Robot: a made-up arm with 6 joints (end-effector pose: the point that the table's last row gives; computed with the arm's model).
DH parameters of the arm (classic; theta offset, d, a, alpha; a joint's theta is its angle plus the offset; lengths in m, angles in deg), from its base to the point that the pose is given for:
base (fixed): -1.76 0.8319 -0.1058 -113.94
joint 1: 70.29 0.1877 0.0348 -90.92
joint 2: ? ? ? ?
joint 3: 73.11 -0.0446 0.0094 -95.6
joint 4: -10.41 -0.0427 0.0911 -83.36
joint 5: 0 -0.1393 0.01 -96.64
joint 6: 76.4 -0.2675 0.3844 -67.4
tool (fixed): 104.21 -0.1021 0 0
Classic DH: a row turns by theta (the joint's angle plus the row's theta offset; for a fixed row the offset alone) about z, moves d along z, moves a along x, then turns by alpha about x.
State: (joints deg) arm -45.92 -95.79 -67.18 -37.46 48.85 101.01
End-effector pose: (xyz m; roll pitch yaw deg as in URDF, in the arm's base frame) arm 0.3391 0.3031 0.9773 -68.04 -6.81 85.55
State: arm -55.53 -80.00 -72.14 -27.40 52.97 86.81
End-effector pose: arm 0.3755 0.3515 0.9701 -65.92 -4.90 90.63
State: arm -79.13 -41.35 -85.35 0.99 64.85 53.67
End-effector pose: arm 0.5058 0.4077 0.8917 -51.07 2.77 92.45
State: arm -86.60 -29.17 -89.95 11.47 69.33 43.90
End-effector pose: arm 0.5504 0.3925 0.8490 -43.91 4.33 90.22
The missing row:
joint 2: -28.29 -0.0283 0.0615 -80.07
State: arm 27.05 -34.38 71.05 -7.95 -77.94 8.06
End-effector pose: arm -0.5083 0.1313 0.3904 130.86 10.48 97.20
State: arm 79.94 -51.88 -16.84 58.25 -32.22 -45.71
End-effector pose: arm 0.1502 -0.0914 0.3075 122.62 -12.50 -122.74
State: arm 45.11 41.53 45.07 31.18 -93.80 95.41
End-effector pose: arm -0.2266 -0.3445 0.5103 133.54 2.84 164.56
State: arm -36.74 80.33 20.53 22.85 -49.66 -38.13
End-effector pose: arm -0.3469 0.4630 0.9737 -51.88 43.29 -167.24
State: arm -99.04 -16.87 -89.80 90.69 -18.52 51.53
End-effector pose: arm 0.3830 0.5376 0.9394 -102.86 -70.79 -171.80
